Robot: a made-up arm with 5 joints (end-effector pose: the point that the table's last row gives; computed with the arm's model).
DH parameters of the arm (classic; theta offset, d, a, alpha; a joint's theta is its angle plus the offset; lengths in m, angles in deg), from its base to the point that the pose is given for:
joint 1: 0 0.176 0 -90
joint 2: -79.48 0 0.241 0
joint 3: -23.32 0 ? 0
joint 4: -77.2 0 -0.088 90
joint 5: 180 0.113 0 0
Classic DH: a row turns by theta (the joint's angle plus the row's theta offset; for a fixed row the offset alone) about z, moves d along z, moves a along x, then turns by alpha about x.
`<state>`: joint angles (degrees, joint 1 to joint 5).
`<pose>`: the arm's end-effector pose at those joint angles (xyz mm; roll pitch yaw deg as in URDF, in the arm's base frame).
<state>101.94 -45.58 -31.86 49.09 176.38</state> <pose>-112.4 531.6 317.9 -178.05 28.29 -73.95</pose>
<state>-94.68 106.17 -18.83 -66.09 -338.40</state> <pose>22.4 273.5 -216.3 171.85 19.69 -117.70</pose>
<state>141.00 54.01 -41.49 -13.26 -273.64</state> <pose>-240.7 194.9 -382.9 -179.26 -0.05 54.64</pose>
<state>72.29 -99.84 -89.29 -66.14 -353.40</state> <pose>-175.9 -550.9 633.3 23.61 73.89 -83.24</pose>
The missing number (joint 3, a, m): -0.5507
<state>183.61 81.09 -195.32 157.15 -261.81</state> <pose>-666.7 -42.1 358.2 137.37 -5.57 87.59</pose>
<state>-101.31 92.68 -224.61 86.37 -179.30</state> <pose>-136.3 -681.4 554.3 179.29 45.56 77.69</pose>
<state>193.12 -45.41 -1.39 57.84 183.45</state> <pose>-391.4 -91.2 -32.8 -179.33 -11.02 9.61</pose>
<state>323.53 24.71 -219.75 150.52 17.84</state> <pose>19.2 -14.2 841.0 -163.23 -41.87 -60.76</pose>
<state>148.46 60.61 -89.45 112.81 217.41</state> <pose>-418.3 256.7 -257.0 -99.86 -52.18 -113.72</pose>
